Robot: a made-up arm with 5 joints.
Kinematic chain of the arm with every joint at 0, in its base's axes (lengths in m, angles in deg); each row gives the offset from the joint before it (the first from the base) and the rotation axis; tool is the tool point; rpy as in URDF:
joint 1: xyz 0 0 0.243 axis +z
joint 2: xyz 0 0 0 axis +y
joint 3: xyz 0.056 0 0.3 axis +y
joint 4: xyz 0.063 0 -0.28 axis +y
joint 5: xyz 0.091 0 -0.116 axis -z
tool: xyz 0 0 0 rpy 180 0 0
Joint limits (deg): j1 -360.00..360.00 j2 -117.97..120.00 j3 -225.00..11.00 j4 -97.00..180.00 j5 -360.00..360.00
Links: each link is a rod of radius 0.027 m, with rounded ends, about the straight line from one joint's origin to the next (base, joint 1, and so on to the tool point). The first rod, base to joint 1, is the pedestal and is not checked.
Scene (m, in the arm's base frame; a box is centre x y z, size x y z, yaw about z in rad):
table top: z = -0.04
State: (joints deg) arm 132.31 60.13 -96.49 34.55 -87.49
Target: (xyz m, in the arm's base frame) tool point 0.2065 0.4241 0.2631
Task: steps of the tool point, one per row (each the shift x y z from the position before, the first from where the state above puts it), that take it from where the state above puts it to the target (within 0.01 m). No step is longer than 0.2 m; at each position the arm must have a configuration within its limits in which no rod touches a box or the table.
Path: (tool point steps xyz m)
1: 0.1222 0.0714 0.0517
2: 0.1346 0.0328 0.0488
3: 0.1340 -0.0071 0.0450
4: 0.1211 -0.0435 0.0403
5: 0.0981 -0.0728 0.0347

